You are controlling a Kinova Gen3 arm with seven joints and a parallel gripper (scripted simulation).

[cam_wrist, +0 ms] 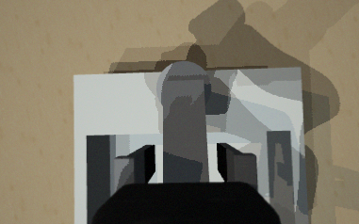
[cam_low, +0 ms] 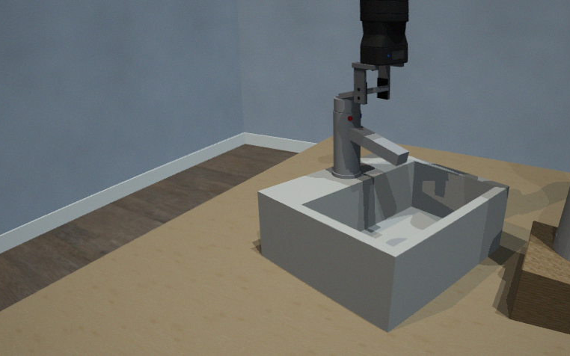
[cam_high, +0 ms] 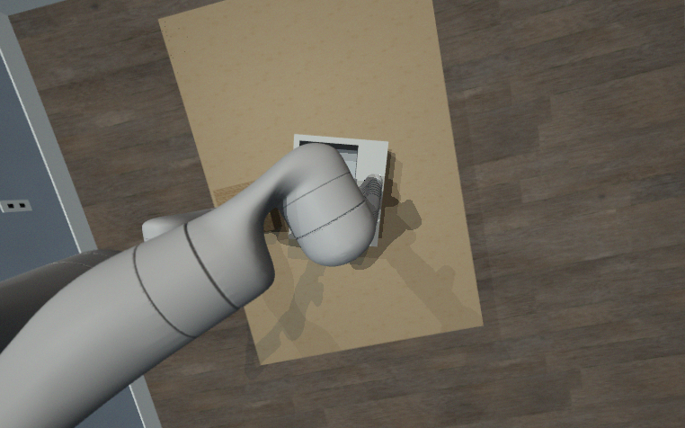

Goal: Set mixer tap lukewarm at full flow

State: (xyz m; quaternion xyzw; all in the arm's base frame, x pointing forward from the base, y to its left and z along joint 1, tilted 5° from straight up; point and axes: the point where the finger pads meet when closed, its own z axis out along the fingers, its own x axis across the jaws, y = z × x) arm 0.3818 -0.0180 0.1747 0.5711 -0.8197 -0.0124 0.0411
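Right now my hand is 2 cm short of the flat lever, 1 cm to the left of it and 1 cm above it. From my hand the other things lie so: grey square sink (6 cm behind, 2 cm to the left, 24 cm below); grey mixer tap (4 cm ahead, 1 cm to the right, 5 cm below).
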